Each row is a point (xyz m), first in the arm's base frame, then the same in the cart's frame.
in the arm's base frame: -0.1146 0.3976 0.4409
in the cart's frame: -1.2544 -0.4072 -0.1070
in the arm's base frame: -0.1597 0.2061 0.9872
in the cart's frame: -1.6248 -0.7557 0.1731
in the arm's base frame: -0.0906 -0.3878 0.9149
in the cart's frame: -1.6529 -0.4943 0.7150
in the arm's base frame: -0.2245 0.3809 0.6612
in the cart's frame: -1.3368 -0.6268 -0.0305
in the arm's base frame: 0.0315 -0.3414 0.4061
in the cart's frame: -1.3707 -0.0786 0.5617
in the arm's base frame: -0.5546 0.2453 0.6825
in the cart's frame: -1.1297 -0.8276 0.1808
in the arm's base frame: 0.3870 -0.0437 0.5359
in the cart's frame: -1.6950 -0.0084 0.2127
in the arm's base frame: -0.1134 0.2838 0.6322
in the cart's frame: -1.3984 -0.5047 0.0319
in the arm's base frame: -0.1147 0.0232 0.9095
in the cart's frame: -1.6102 -0.6214 0.3257
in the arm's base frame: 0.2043 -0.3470 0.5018
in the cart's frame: -1.5598 -0.0248 0.5413
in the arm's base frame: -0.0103 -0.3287 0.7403
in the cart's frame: -1.5805 -0.3376 0.6119
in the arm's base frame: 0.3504 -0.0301 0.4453
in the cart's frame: -1.6039 0.0245 0.1941
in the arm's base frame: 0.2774 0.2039 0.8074
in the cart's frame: -1.8000 -0.3362 0.0438
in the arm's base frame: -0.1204 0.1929 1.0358
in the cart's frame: -1.6877 -0.7584 0.1841
